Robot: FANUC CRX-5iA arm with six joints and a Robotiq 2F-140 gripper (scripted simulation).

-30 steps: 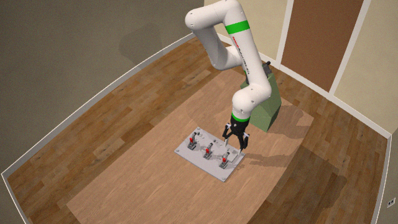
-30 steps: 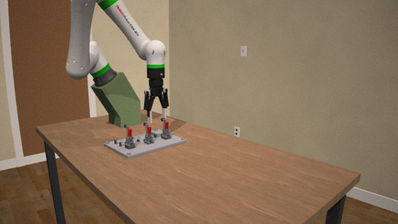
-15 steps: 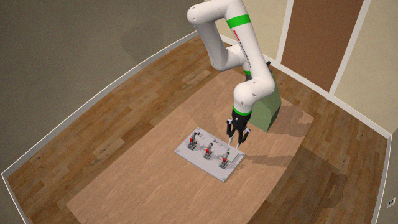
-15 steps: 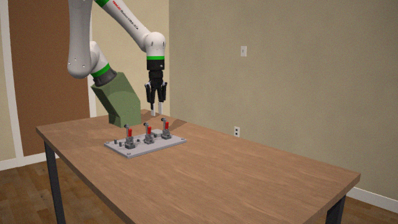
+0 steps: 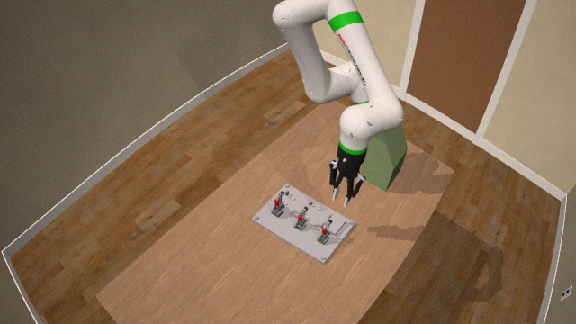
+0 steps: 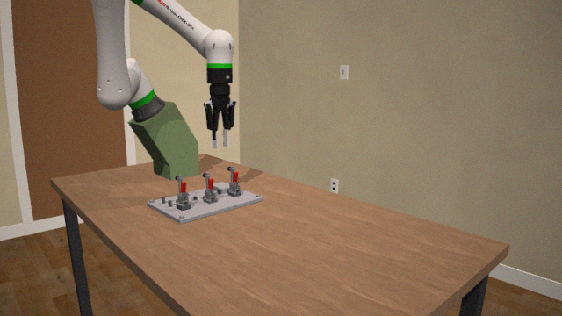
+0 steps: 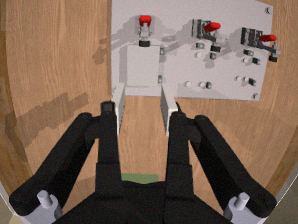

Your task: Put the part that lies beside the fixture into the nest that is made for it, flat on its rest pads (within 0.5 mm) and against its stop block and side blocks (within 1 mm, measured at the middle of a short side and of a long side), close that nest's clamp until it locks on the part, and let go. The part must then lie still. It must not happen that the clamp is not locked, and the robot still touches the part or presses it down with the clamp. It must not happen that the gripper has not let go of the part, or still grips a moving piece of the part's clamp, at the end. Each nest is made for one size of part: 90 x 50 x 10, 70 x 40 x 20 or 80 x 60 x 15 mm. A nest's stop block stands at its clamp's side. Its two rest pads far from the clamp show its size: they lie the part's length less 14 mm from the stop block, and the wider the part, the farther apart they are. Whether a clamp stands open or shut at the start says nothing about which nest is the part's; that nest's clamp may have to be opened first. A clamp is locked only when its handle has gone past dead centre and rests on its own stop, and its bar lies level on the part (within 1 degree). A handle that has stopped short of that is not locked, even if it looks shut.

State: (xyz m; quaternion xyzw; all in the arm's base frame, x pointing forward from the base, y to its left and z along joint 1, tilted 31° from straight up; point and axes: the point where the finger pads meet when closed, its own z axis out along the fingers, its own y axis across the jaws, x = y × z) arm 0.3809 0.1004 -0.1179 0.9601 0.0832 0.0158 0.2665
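Now: the toggle clamp 70 mm ahead of my hand, 10 mm to the left of it and 150 mm below it. Also, from my hand: grey fixture plate: 60 mm ahead, 100 mm to the right, 210 mm below; light grey part: 190 mm below.
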